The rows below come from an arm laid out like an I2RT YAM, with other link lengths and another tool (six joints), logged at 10 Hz.
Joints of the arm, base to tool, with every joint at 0 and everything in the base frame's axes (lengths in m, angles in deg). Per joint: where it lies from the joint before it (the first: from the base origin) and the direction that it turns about. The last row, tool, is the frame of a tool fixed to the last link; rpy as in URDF.
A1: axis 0 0 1 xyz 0 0 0.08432
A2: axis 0 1 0 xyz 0.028 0.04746 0.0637
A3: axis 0 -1 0 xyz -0.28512 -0.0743 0
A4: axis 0 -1 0 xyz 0.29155 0.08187 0.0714
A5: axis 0 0 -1 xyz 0.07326 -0.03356 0.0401
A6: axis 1 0 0 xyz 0.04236 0 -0.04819
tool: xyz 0.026 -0.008 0.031 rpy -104.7 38.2 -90
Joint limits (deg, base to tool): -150..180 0..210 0..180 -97..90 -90..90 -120..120
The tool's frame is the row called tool.
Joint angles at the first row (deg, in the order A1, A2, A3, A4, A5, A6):
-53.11 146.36 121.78 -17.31 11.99 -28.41
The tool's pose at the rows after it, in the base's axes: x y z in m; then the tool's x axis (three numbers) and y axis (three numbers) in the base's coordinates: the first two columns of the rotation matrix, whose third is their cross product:
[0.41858 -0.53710 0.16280 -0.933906 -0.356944 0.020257 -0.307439 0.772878 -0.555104]
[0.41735 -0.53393 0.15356 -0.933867 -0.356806 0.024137 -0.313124 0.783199 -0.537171]
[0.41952 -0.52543 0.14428 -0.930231 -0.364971 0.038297 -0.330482 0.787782 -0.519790]
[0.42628 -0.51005 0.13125 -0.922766 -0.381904 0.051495 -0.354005 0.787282 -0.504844]
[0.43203 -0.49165 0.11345 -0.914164 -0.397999 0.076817 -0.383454 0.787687 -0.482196]
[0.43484 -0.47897 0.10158 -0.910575 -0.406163 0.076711 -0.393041 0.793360 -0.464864]
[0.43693 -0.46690 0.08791 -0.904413 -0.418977 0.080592 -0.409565 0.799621 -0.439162]
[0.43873 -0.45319 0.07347 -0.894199 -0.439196 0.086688 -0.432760 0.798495 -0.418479]
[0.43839 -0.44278 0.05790 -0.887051 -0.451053 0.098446 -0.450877 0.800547 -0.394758]
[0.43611 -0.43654 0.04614 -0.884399 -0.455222 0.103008 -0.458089 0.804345 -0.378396]
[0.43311 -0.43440 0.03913 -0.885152 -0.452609 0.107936 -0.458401 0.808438 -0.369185]
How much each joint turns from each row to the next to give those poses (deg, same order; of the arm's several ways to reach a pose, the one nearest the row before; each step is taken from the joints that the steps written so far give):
-0.15 0.71 -0.16 -0.06 0.54 0.02
0.08 0.00 -1.29 0.02 0.00 0.17
0.62 -0.47 -2.17 0.41 0.42 -0.23
1.32 -0.71 -3.43 1.60 0.54 -0.10
1.50 -0.56 -3.96 1.67 1.10 -0.27
0.96 -0.39 -2.69 1.06 0.10 0.64
0.86 0.01 -2.17 0.47 -0.10 0.31
0.92 -0.10 -2.76 1.35 -0.20 -0.18
0.64 0.42 -1.99 0.86 0.17 -0.16
0.26 0.35 -1.54 0.83 0.01 0.08
-0.04 0.25 -0.86 0.48 0.19 0.09

